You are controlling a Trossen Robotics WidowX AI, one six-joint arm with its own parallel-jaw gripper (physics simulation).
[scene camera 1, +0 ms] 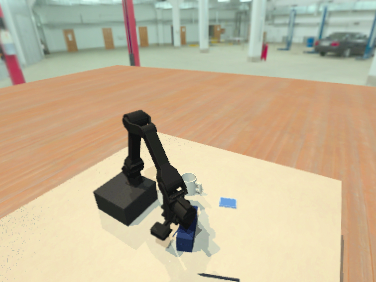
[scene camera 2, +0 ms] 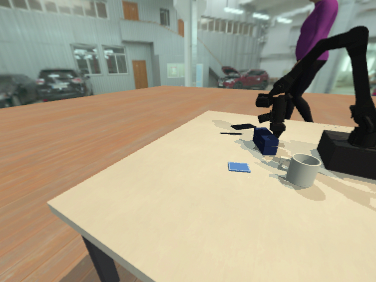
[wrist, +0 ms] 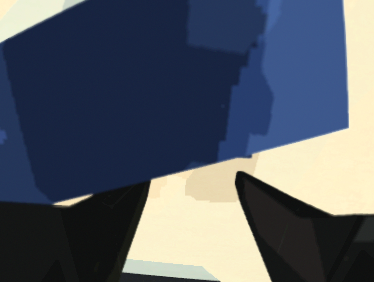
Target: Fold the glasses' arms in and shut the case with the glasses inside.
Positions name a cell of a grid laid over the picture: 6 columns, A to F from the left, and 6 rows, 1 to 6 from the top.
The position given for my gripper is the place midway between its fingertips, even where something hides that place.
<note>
A grey mug (scene camera 2: E4) rests on the table. Further things: my gripper (wrist: D4) and a dark blue glasses case (wrist: B3).
The wrist view misses the grey mug: it is out of frame.
</note>
